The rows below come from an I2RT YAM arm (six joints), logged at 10 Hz.
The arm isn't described. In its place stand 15 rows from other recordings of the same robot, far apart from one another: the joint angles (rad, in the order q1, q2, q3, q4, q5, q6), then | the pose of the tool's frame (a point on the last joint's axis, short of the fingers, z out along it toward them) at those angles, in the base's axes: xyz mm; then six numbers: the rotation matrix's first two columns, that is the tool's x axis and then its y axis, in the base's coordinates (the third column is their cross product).
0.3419 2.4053 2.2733 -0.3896 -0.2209 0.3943 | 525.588 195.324 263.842 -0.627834 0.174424 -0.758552 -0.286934 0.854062 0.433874
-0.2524 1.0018 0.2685 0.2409 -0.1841 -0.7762 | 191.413 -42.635 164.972 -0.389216 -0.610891 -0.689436 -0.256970 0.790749 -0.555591
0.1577 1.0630 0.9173 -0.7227 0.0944 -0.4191 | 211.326 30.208 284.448 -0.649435 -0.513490 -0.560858 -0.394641 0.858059 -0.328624
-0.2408 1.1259 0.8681 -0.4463 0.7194 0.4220 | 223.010 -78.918 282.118 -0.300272 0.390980 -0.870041 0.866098 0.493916 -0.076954
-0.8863 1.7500 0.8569 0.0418 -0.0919 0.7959 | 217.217 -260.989 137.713 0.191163 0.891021 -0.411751 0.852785 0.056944 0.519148
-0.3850 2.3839 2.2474 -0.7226 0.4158 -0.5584 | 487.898 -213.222 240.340 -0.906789 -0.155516 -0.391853 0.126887 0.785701 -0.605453
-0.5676 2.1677 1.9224 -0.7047 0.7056 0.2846 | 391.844 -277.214 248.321 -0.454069 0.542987 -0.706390 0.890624 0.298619 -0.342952
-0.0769 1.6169 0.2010 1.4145 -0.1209 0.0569 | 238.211 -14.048 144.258 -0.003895 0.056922 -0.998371 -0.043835 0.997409 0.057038
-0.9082 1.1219 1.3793 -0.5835 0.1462 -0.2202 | 137.737 -184.954 436.749 -0.381222 0.137296 -0.914232 0.800953 0.542900 -0.252455
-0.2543 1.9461 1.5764 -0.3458 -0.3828 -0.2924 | 436.622 -99.751 256.338 -0.596566 -0.121210 -0.793358 -0.220826 0.975164 0.017065
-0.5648 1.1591 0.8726 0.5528 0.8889 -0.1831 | 204.288 -162.169 369.139 0.041955 -0.162442 -0.985826 0.994295 0.103632 0.025239
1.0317 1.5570 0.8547 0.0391 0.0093 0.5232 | 168.925 281.744 197.541 -0.700659 -0.198016 -0.685469 -0.582166 0.714095 0.388781
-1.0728 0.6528 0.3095 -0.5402 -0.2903 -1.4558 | 70.940 -109.142 164.327 -0.792414 -0.535230 -0.292590 -0.280145 0.745418 -0.604872
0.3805 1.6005 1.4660 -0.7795 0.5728 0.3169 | 324.820 109.145 321.692 -0.700208 0.001978 -0.713937 0.224534 0.949864 -0.217584
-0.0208 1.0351 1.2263 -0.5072 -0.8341 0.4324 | 207.948 22.049 415.555 -0.571204 0.293481 -0.766548 -0.496197 0.620464 0.607300
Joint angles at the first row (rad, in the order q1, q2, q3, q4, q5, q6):
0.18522 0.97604 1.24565 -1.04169 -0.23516 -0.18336
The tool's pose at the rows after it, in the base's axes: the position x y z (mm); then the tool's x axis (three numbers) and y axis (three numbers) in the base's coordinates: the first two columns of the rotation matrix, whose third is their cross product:
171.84 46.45 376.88 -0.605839 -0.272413 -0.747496 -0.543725 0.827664 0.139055
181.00 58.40 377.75 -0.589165 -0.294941 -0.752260 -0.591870 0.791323 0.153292
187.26 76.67 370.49 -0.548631 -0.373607 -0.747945 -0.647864 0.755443 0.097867
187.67 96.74 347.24 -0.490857 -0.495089 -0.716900 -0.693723 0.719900 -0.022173
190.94 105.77 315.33 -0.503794 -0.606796 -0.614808 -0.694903 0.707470 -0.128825
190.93 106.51 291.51 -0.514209 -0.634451 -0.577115 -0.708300 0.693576 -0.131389
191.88 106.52 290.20 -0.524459 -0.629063 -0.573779 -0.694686 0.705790 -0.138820
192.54 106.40 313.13 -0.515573 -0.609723 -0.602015 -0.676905 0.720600 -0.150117
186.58 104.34 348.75 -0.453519 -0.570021 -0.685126 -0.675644 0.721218 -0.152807
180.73 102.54 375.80 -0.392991 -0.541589 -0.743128 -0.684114 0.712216 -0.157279
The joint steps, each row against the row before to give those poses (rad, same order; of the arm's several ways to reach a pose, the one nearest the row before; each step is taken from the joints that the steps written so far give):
0.00420 0.02328 -0.00754 0.02760 -0.14658 0.01723
0.04960 0.04096 0.01699 0.02957 -0.01900 0.00572
0.08997 0.03092 -0.01531 0.04370 0.05526 -0.02809
0.11055 0.00710 -0.08423 0.06885 0.12784 -0.05896
0.05392 0.03212 -0.08269 0.01431 0.14152 -0.05370
0.00416 0.00368 -0.08153 0.03976 0.00709 -0.01698
0.00093 0.00285 -0.00347 0.00588 0.01826 0.01123
0.00003 0.00099 0.08232 -0.04265 0.01204 0.01354
0.00004 -0.02892 0.09921 -0.02070 -0.02905 0.00500
0.00069 -0.01520 0.07947 -0.01193 -0.03022 -0.00448

